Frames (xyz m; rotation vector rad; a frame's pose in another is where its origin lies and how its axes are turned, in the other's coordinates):
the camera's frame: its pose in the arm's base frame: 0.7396 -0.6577 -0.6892 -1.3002 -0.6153 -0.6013
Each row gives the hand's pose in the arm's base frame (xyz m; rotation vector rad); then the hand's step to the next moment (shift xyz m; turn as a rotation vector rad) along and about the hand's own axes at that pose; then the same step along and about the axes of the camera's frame.
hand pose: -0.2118 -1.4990 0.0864 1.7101 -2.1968 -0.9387
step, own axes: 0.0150 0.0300 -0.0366 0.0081 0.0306 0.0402
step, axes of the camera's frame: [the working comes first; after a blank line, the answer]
step, axes of the arm's base frame: -0.0095 -0.0231 0.0429 -0.0478 0.0107 -0.0149

0.0253 -0.0399 -0.0152 -0.0447 -0.0220 0.0118
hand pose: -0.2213 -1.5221 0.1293 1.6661 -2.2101 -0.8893
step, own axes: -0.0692 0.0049 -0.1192 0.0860 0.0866 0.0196
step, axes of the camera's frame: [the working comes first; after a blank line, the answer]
step, axes of the arm's base frame: 0.0809 0.0264 0.1085 -0.1064 -0.0591 0.0213

0.1323 -0.0123 0.0370 -0.0557 -0.1000 -0.0467
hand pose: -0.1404 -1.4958 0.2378 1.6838 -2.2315 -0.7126
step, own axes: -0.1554 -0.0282 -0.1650 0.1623 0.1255 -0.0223
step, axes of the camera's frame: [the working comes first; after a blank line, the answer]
step, axes of the arm's base frame: 0.1486 0.1043 0.1386 -0.1411 -0.1331 0.0705

0.1963 0.0282 0.1132 -0.0404 -0.1705 -0.1090
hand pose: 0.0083 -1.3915 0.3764 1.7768 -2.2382 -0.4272
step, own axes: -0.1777 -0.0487 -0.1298 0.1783 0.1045 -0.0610
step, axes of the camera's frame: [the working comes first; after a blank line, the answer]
step, axes of the arm's base frame: 0.1320 0.1535 0.0991 -0.1114 -0.1559 0.0986

0.1536 0.0515 0.1567 0.0018 -0.1724 -0.1293
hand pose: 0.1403 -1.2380 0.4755 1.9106 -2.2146 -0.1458
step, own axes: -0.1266 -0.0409 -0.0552 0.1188 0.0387 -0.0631
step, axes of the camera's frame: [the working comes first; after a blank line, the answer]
step, axes of the arm's base frame: 0.0690 0.1221 0.0329 -0.0393 -0.1072 0.0810

0.0643 0.0468 0.1201 0.0367 -0.1010 -0.0897
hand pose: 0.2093 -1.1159 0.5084 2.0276 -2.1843 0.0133
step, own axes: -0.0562 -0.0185 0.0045 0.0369 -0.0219 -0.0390
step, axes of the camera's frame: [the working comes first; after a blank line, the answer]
step, axes of the arm's base frame: 0.0216 0.0536 -0.0133 0.0236 -0.0338 0.0408

0.0024 0.0333 0.0490 0.0476 -0.0167 -0.0286
